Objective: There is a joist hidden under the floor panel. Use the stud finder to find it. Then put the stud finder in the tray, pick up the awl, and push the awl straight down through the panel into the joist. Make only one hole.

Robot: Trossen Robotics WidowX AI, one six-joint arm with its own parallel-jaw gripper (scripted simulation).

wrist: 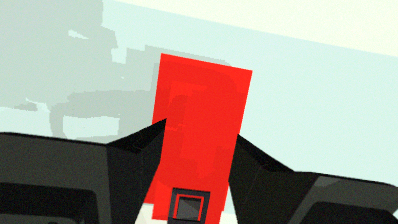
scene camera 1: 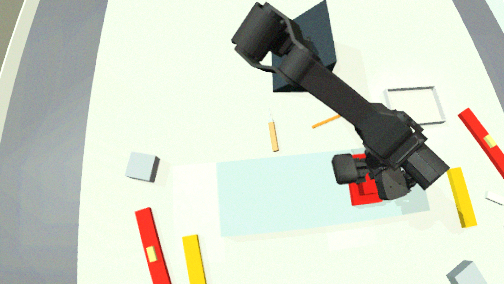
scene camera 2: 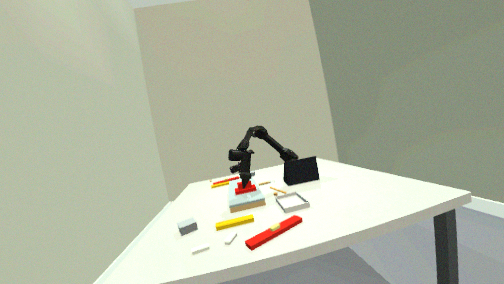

In view: the gripper (scene camera 1: 365, 181), a red stud finder (wrist: 204, 103) and a white-rimmed tray (scene camera 1: 422, 103).
The gripper shows as well in the wrist view (wrist: 197, 128).
